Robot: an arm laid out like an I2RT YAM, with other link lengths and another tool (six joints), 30 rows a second.
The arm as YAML. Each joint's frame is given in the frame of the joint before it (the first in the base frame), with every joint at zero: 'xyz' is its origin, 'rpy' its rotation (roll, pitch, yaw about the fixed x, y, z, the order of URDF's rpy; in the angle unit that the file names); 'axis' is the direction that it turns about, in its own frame. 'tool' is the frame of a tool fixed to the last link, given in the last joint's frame.
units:
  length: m
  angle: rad
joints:
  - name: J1
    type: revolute
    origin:
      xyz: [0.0, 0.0, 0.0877]
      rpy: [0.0, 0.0, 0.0]
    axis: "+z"
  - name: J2
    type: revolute
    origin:
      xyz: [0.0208, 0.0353, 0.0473]
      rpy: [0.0, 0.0, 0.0]
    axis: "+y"
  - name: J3
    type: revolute
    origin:
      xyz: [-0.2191, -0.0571, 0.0]
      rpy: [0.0, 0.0, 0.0]
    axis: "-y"
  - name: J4
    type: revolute
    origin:
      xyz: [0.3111, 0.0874, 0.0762]
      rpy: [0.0, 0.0, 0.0]
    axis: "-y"
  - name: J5
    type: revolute
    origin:
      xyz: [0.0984, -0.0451, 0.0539]
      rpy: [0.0, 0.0, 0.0]
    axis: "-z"
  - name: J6
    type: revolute
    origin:
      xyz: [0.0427, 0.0, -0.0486]
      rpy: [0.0, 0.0, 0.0]
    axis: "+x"
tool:
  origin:
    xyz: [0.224, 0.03, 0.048]
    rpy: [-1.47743, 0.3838, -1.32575]
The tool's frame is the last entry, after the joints.
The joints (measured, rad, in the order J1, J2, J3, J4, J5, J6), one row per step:
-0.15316, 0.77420, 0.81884, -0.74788, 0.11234, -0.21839
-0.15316, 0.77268, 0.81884, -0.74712, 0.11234, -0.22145
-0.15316, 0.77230, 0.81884, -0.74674, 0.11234, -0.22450
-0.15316, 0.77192, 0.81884, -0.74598, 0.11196, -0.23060
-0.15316, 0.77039, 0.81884, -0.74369, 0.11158, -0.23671
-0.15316, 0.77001, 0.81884, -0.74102, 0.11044, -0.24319
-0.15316, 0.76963, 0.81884, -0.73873, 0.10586, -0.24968
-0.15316, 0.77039, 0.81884, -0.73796, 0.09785, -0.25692
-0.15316, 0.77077, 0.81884, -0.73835, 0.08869, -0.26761
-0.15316, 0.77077, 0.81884, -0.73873, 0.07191, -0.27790
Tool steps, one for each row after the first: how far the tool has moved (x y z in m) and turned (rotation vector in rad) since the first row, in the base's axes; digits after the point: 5 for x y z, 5 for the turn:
0.00004, 0.00012, 0.00083, -0.00259, -0.00156, 0.00196
0.00005, 0.00024, 0.00103, -0.00494, -0.00162, 0.00392
0.00011, 0.00058, 0.00124, -0.00935, -0.00140, 0.00812
0.00041, 0.00088, 0.00245, -0.01419, -0.00383, 0.01230
0.00086, 0.00138, 0.00324, -0.01872, -0.00550, 0.01729
0.00134, 0.00281, 0.00395, -0.02105, -0.00718, 0.02492
0.00164, 0.00523, 0.00366, -0.02135, -0.00651, 0.03569
0.00166, 0.00814, 0.00309, -0.02335, -0.00451, 0.04956
0.00183, 0.01308, 0.00284, -0.02035, -0.00404, 0.06903

